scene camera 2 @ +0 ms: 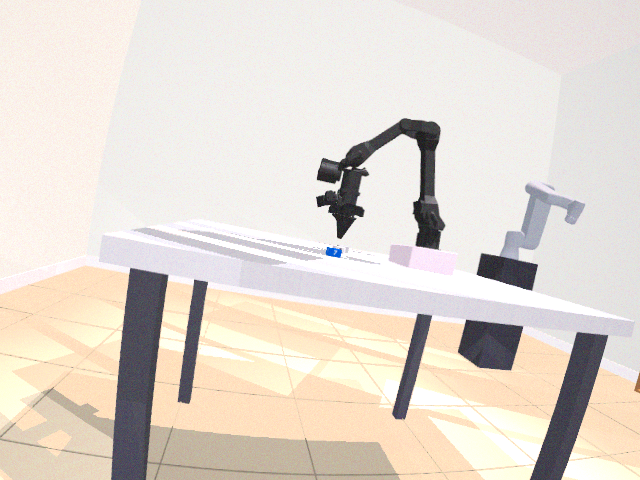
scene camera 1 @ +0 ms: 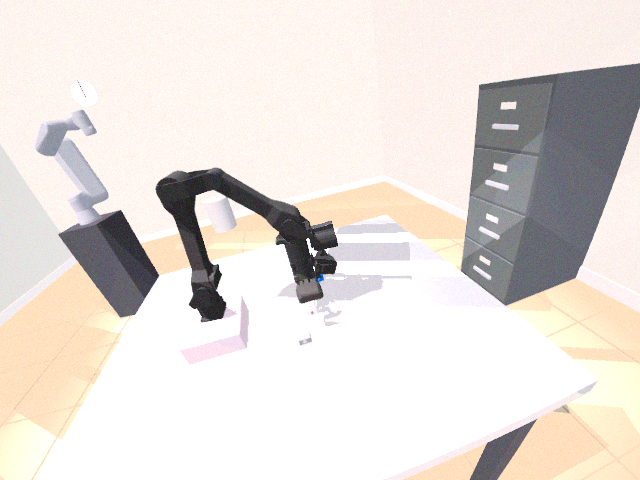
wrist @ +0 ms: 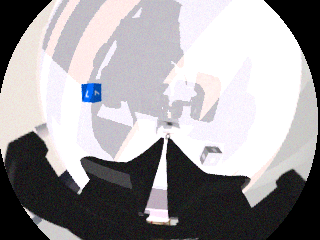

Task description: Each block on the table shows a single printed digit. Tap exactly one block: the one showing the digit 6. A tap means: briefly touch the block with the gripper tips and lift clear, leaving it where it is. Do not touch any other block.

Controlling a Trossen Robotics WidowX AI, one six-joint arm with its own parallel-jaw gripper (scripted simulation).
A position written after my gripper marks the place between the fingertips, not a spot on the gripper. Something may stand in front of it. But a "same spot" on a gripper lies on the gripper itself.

Labels:
my gripper: scene camera 2; scene camera 1 310, 299; wrist
same spot on my gripper: (wrist: 195, 197) = (scene camera 2: 335, 215)

